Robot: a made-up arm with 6 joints. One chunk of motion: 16 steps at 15 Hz.
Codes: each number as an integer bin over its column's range. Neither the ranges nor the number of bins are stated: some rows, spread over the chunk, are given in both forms.
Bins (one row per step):
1: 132 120 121 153 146 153
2: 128 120 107 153 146 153
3: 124 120 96 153 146 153
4: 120 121 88 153 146 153
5: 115 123 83 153 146 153
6: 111 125 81 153 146 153
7: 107 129 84 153 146 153
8: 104 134 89 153 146 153
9: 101 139 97 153 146 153
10: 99 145 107 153 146 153
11: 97 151 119 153 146 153
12: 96 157 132 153 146 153
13: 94 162 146 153 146 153
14: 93 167 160 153 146 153
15: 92 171 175 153 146 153
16: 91 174 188 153 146 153
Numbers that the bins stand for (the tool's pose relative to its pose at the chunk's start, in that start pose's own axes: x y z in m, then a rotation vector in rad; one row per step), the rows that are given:
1: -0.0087 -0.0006 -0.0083 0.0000 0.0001 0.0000
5: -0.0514 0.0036 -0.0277 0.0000 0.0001 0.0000
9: -0.0865 0.0262 -0.0205 0.0000 0.0001 0.0000
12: -0.0991 0.0516 -0.0027 0.0000 0.0001 0.0000
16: -0.1116 0.0756 0.0258 0.0000 0.0001 0.0000
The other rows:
2: -0.0187 -0.0006 -0.0155 0.0000 0.0001 0.0000
3: -0.0288 -0.0006 -0.0211 0.0000 0.0001 0.0000
4: -0.0388 0.0008 -0.0251 0.0000 0.0001 0.0000
6: -0.0614 0.0065 -0.0287 0.0000 0.0001 0.0000
7: -0.0715 0.0121 -0.0272 0.0000 0.0001 0.0000
8: -0.0790 0.0192 -0.0246 0.0000 0.0001 0.0000
10: -0.0915 0.0347 -0.0155 0.0000 0.0001 0.0000
11: -0.0965 0.0432 -0.0093 0.0000 0.0001 0.0000
13: -0.1041 0.0587 0.0044 0.0000 0.0001 0.0000
14: -0.1066 0.0658 0.0116 0.0000 0.0001 0.0000
15: -0.1091 0.0714 0.0192 0.0000 0.0001 0.0000

